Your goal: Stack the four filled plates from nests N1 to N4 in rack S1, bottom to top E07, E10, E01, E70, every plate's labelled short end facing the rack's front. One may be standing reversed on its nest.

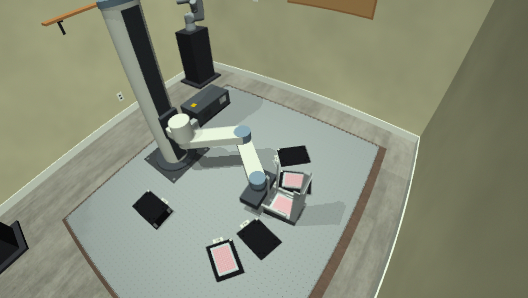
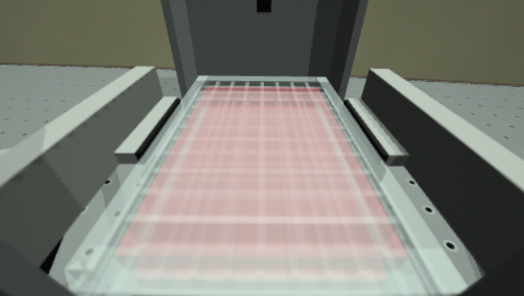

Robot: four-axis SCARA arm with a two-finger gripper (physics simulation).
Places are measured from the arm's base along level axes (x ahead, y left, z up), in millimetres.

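Where they show: gripper, fingertip midpoint: (image 1: 291, 206) (image 2: 262, 87); arm's base, origin of the base link: (image 1: 176, 155).
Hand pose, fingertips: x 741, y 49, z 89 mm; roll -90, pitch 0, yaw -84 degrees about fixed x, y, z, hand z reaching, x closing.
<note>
Things, the pixels of their top centre, and the offset from my fingertips. "pt": a spot on its surface instead.
- clear-rimmed plate with a pink grid, middle of its top: (image 2: 262, 125) (image 1: 285, 204) 25 mm back, 2 mm right, 7 mm down
- grey rack, middle of its top: (image 1: 288, 175) 31 mm back, 4 mm right, 216 mm up
- black station, middle of its top: (image 1: 148, 205) 548 mm back, 381 mm right, 6 mm down
- dark box, surface spot: (image 1: 207, 104) pt 784 mm back, 305 mm left, 39 mm up
My gripper (image 1: 282, 201) (image 2: 262, 87) is shut on a clear-rimmed plate with a pink grid (image 1: 283, 206) (image 2: 260, 172), its pads against the two long sides. The plate lies level, low inside the grey rack (image 1: 300, 205) (image 2: 250, 45), its far short end close to the rack's back wall. A second grid pattern shows through it, apparently from a plate beneath. Its label cannot be read. One filled plate (image 1: 293, 180) sits on a black nest behind the rack. Another filled plate (image 1: 224, 259) sits on a black nest at the front. Their labels are too small to read.
A black nest without a plate (image 1: 259, 239) lies in front of the rack, and another (image 1: 294, 155) lies behind it. A black station (image 1: 152, 209) is at the left. A dark box (image 1: 207, 104) stands near the arm's column (image 1: 132, 75). The rack's uprights stand close around the gripper.
</note>
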